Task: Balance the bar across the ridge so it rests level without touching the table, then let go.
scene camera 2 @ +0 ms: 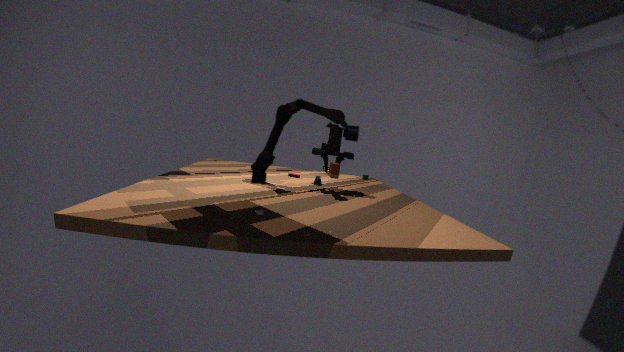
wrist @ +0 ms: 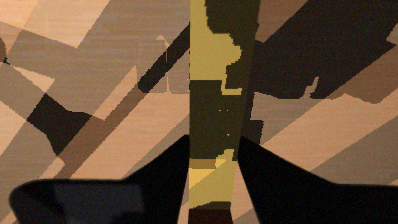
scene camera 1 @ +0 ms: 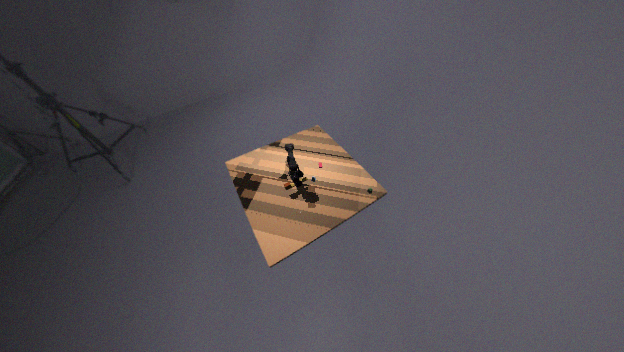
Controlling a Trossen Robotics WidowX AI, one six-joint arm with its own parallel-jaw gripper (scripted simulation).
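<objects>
My gripper (wrist: 212, 140) is carrying a bar (wrist: 221, 46).
</objects>
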